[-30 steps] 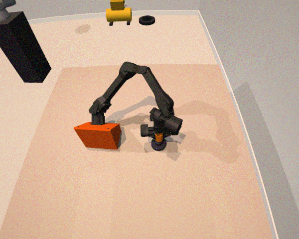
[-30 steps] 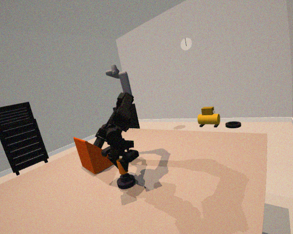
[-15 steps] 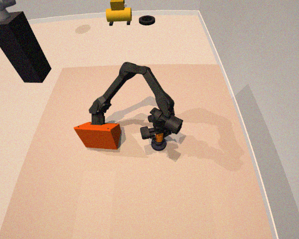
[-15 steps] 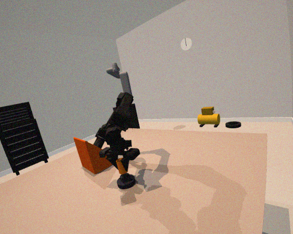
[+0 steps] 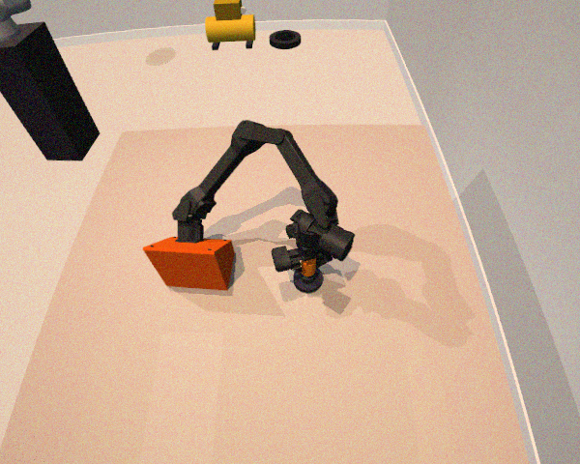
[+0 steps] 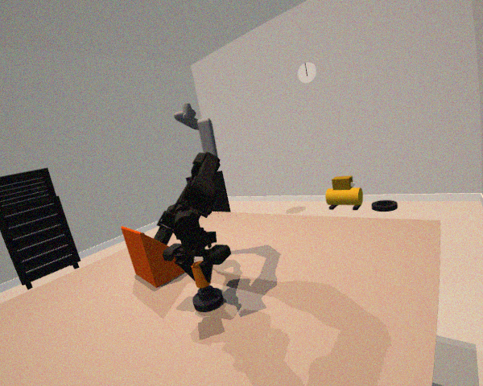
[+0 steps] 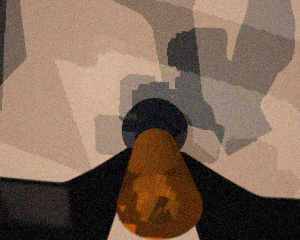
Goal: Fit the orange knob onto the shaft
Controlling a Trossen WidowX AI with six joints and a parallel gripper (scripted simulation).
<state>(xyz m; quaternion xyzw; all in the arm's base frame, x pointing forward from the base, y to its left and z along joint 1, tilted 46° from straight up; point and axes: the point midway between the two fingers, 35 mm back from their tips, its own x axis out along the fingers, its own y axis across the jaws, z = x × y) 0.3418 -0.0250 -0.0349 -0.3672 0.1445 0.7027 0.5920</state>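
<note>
The orange knob is 20 mm above my gripper tip. The rest, counted from my gripper tip: dark round pedestal (40 mm below).
</note>
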